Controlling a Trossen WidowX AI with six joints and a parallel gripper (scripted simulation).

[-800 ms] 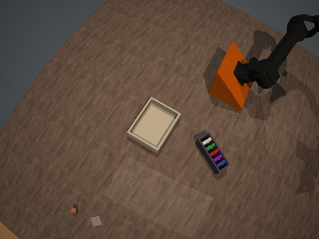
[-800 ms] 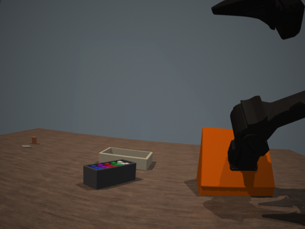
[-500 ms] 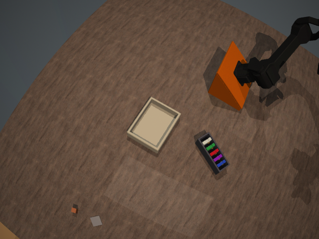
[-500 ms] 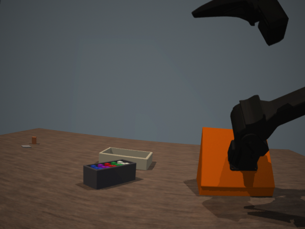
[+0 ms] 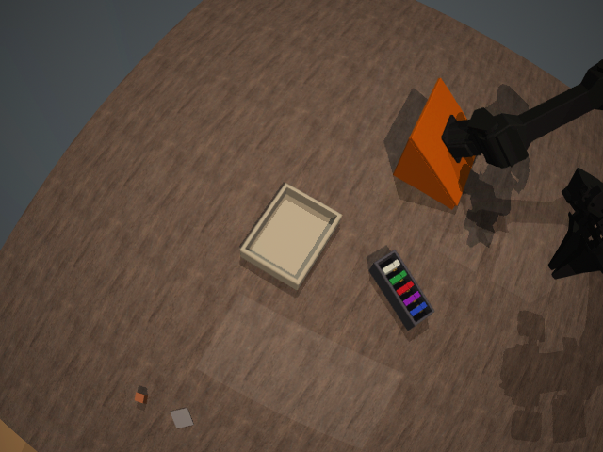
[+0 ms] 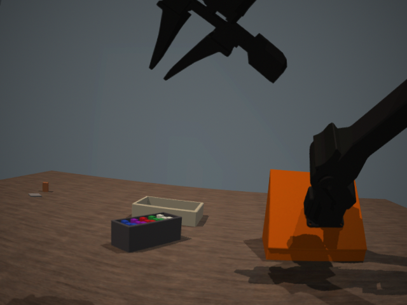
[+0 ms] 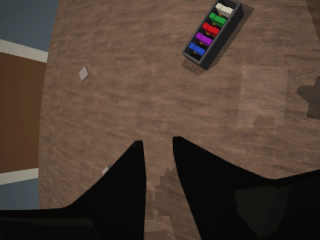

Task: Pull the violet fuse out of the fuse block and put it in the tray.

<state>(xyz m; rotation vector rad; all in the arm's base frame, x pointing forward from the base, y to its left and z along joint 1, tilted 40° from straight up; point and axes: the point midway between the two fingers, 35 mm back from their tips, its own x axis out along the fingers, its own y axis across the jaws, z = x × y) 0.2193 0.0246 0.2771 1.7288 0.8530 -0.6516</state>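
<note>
My gripper tip is now 210 mm above the violet fuse, 140 mm to the left of it and 50 mm short of it. The rest, counted from my gripper tip: tray (350 mm to the right, 230 mm below, 40 mm ahead); then orange cube (430 mm to the right, 400 mm ahead, 220 mm below).
</note>
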